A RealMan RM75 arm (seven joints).
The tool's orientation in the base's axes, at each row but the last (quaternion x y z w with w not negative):
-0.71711 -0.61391 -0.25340 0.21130
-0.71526 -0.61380 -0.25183 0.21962
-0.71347 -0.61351 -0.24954 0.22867
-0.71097 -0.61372 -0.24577 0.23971
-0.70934 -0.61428 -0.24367 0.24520
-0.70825 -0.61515 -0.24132 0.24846
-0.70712 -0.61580 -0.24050 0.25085
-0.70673 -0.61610 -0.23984 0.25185
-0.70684 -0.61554 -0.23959 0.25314
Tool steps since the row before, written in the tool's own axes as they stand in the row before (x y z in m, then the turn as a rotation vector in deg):
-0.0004 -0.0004 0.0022 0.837 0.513 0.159
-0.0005 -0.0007 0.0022 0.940 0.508 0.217
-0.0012 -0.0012 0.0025 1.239 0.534 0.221
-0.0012 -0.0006 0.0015 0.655 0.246 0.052
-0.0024 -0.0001 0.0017 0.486 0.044 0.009
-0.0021 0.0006 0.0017 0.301 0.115 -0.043
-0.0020 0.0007 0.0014 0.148 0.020 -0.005
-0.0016 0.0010 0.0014 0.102 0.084 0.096
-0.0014 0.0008 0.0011 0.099 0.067 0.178
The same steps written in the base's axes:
-0.0002 0.0011 -0.0020 0.622 0.664 0.401
-0.0006 0.0011 -0.0020 0.634 0.780 0.421
-0.0011 0.0008 -0.0027 0.697 1.007 0.608
-0.0007 0.0001 -0.0019 0.329 0.495 0.372
-0.0003 -0.0007 -0.0028 0.106 0.366 0.305
0.0004 -0.0005 -0.0027 0.151 0.185 0.221
0.0005 -0.0007 -0.0024 0.038 0.105 0.099
0.0008 -0.0004 -0.0022 0.099 0.129 -0.012
0.0006 -0.0004 -0.0018 0.084 0.183 -0.075

